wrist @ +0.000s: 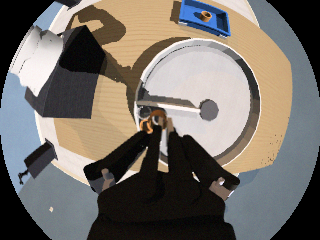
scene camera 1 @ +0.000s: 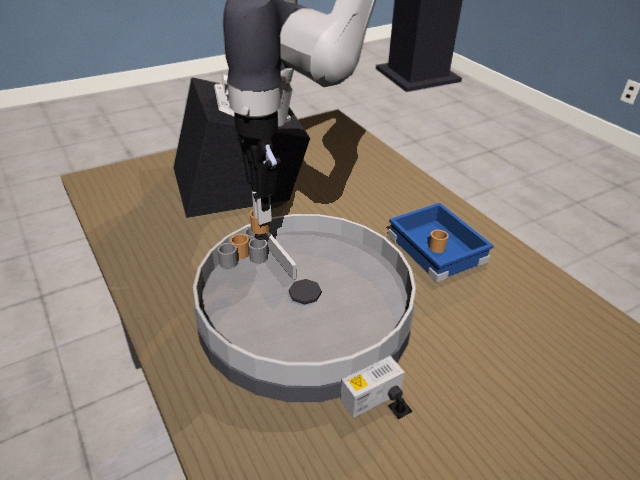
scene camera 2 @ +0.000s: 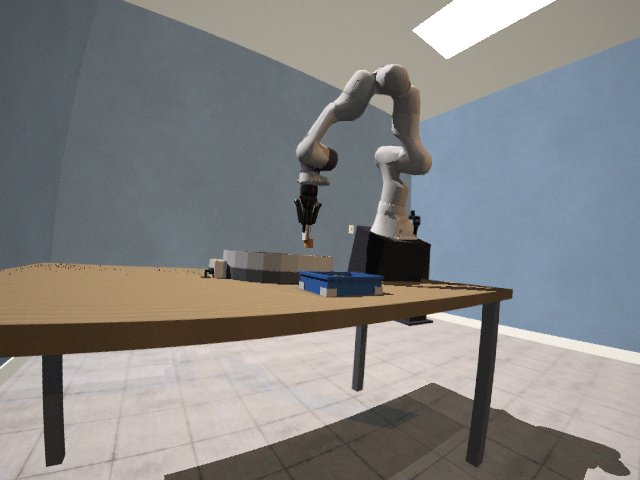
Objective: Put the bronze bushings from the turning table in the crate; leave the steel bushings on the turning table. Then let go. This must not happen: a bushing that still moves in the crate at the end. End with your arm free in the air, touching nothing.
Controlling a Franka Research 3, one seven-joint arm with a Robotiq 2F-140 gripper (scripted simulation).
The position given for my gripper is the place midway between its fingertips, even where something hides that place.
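I can see my gripper (scene camera 1: 262, 219), and I see it again in the wrist view (wrist: 164, 123) and in scene camera 2 (scene camera 2: 305, 240). There is also a grey turning table (scene camera 1: 358, 297). The wrist view shows me the grey turning table (wrist: 199, 76) too.
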